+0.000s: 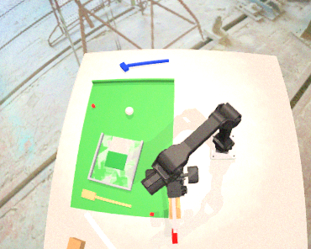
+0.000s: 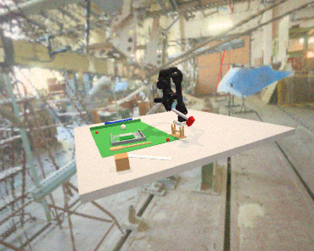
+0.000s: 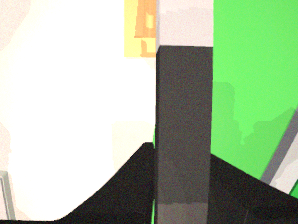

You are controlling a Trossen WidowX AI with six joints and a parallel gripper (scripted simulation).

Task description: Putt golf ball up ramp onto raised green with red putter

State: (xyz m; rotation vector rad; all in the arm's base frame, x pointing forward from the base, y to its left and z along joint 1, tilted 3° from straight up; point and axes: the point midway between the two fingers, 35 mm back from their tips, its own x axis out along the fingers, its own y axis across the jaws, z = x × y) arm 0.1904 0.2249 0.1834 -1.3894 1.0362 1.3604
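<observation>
Now: gripper tip 110 mm to the right of the red putter and 30 mm past it. Round my gripper tip: wooden rack 120 mm below, 80 mm to the left, 20 mm behind; wooden putter 320 mm ahead, 150 mm below, 120 mm to the left; green mat 280 mm ahead, 190 mm to the right, 160 mm below.
</observation>
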